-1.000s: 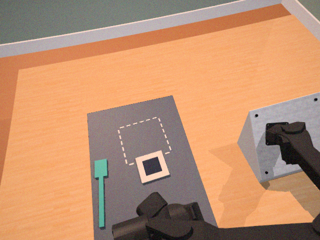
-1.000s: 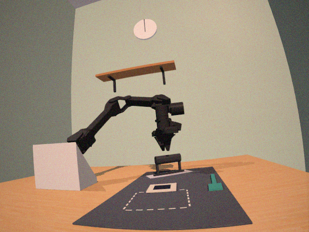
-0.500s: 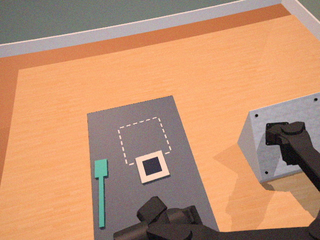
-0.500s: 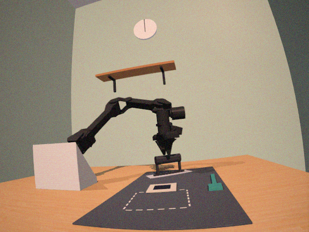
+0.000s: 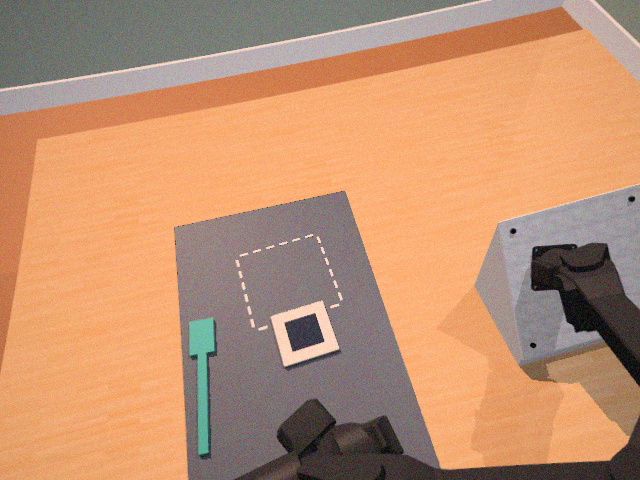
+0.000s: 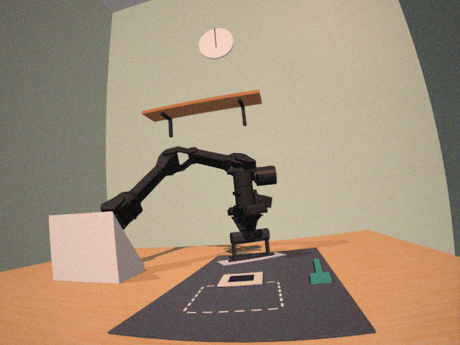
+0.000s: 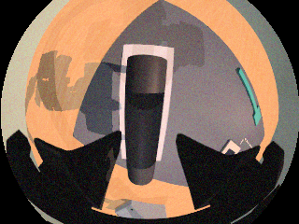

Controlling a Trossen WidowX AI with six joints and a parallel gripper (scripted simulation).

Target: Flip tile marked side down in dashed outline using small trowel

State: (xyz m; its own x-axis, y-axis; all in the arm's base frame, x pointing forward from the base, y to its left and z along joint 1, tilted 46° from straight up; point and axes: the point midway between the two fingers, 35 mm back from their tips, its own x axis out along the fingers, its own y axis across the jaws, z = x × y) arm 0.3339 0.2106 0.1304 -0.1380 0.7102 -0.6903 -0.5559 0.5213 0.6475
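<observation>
The grey mat lies 210 mm to the right of my gripper tip, 90 mm below it and 60 mm ahead of it. Also, from my gripper tip: trowel: 220 mm to the right, 200 mm ahead, 60 mm below; then tile: 250 mm to the right, 60 mm below, 30 mm ahead.
</observation>
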